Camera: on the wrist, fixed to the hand. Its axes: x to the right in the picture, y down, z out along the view.
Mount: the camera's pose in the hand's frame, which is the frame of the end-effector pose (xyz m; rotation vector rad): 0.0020 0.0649 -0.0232 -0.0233 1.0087 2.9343
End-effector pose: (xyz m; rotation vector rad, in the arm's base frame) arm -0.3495 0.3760 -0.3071 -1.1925 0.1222 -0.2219
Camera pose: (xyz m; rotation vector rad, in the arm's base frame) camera -0.3455 0.3773 -0.3759 0.2114 2.3702 1.7575
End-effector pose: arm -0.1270 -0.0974 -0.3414 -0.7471 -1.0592 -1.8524
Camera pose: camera -0.0724 -0.1366 -0.3263 -0.3562 0.8834 0.6086
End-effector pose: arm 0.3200 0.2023 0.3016 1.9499 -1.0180 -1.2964
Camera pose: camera 0.3242 0.1668 0.3605 -0.4435 -1.3953 1.1604
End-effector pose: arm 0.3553 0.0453 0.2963 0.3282 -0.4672 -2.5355
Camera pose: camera 0.3911 -0.0135 0.3003 0.2889 -0.0492 0.5560
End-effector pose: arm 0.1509 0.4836 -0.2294 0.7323 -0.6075 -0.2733
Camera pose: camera 0.1682 0.5419 -0.1970 -0.6377 -0.1393 2.5789
